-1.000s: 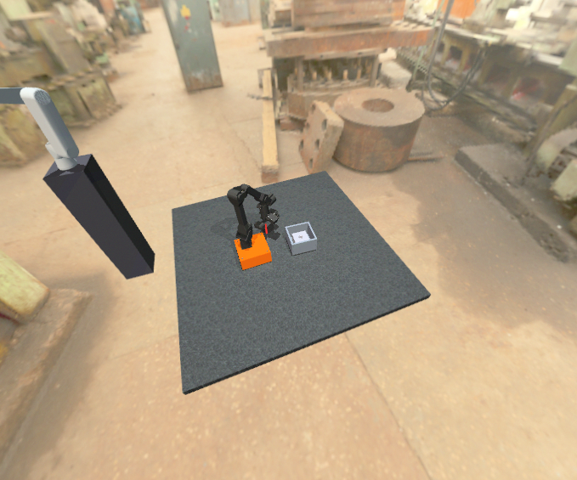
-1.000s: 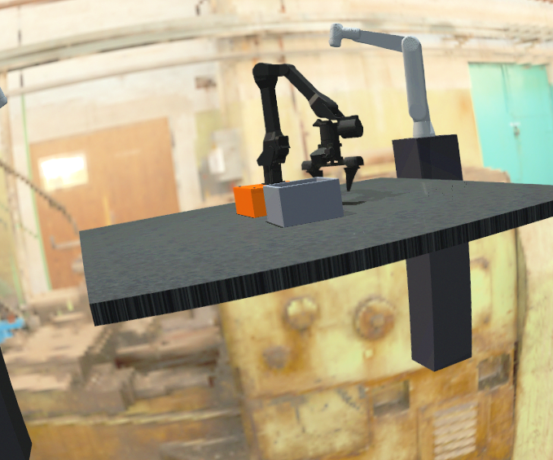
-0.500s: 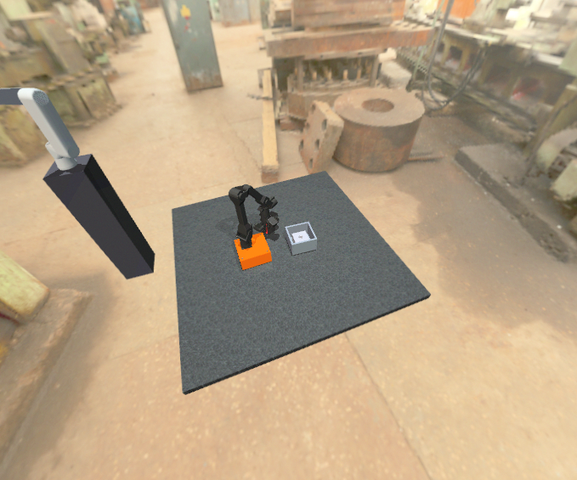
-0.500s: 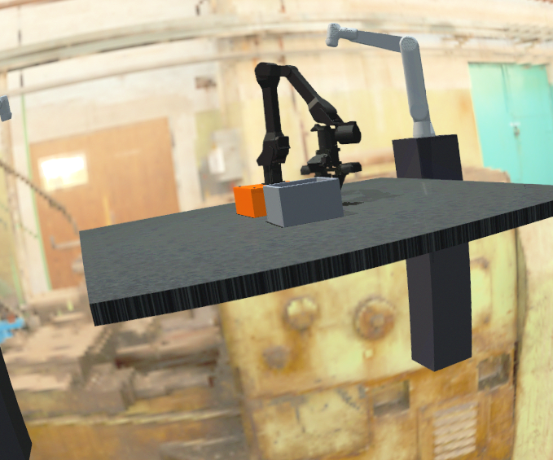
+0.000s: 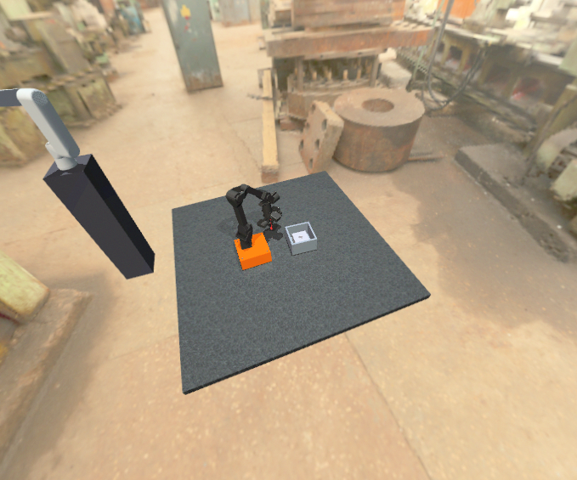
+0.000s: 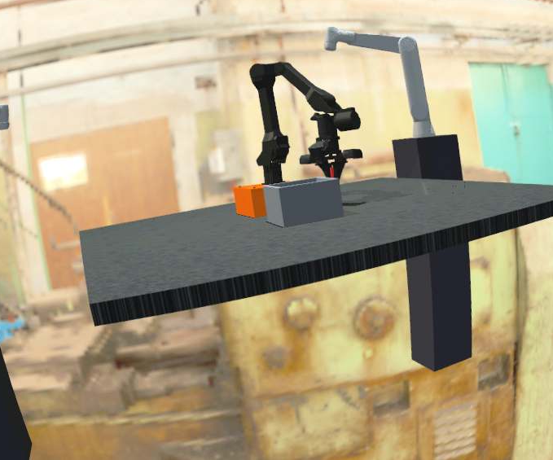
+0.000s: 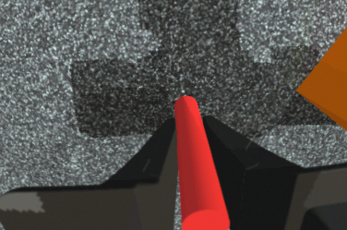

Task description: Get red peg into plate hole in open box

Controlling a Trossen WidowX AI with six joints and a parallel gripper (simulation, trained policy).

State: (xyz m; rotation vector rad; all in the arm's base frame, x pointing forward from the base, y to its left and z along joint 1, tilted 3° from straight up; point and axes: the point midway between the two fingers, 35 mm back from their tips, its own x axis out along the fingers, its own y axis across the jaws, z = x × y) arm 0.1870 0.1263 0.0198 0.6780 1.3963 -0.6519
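Right now my gripper tip is 160 mm to the left of the grey box, 150 mm short of it and 30 mm above it. From my gripper tip the other things lie so: red peg: 10 mm above.
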